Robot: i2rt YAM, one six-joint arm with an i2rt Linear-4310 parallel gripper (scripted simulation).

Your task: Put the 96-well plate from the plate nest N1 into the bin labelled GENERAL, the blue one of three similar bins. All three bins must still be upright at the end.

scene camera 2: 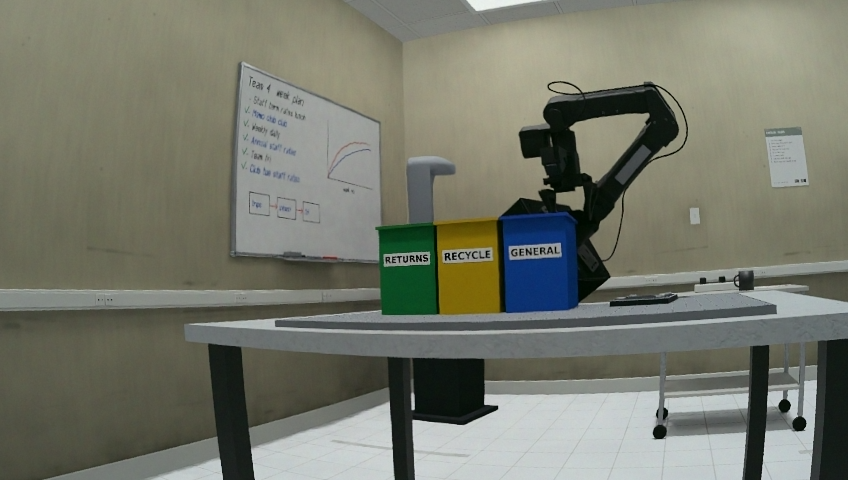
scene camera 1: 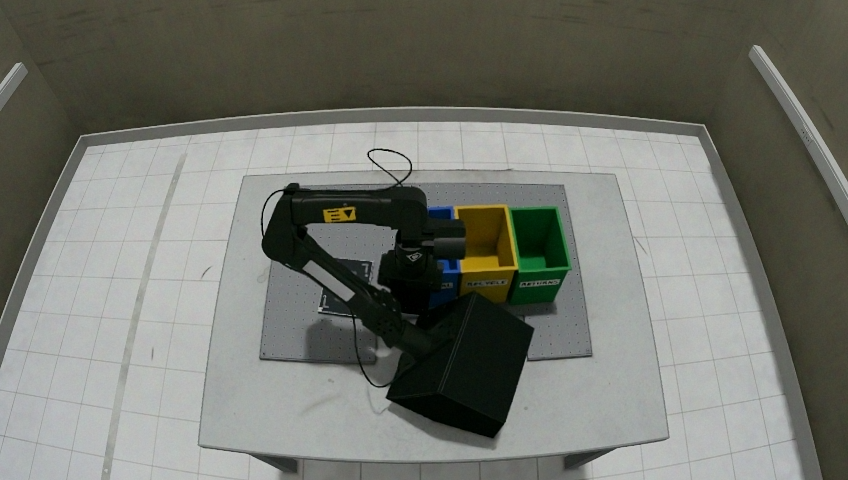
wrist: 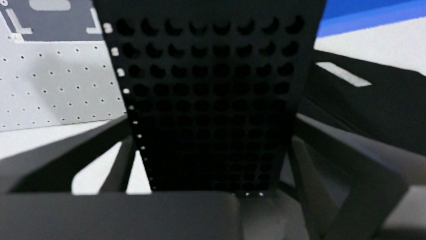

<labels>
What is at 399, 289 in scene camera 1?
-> A black 96-well plate.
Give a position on a black 96-well plate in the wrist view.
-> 203, 129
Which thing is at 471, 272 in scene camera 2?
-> A yellow recycle bin.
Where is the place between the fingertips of my gripper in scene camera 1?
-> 410, 289
</labels>
